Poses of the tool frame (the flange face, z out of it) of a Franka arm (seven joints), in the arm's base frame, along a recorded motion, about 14 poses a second.
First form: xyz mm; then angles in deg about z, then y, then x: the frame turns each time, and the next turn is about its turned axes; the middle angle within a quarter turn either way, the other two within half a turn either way.
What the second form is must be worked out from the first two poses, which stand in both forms.
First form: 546 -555 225 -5.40 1.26 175.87
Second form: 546 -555 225 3.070 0.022 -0.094
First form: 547 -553 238 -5.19 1.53 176.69
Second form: 547 -553 238 3.084 0.027 -0.091
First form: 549 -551 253 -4.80 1.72 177.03
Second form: 549 -551 253 3.090 0.030 -0.084
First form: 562 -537 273 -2.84 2.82 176.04
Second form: 562 -537 273 3.072 0.049 -0.050
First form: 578 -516 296 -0.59 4.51 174.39
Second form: 578 -516 296 3.044 0.079 -0.010
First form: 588 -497 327 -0.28 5.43 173.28
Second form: 588 -497 327 3.024 0.095 -0.005
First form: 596 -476 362 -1.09 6.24 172.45
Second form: 596 -476 362 3.010 0.109 -0.019
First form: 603 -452 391 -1.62 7.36 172.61
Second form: 603 -452 391 3.013 0.128 -0.028
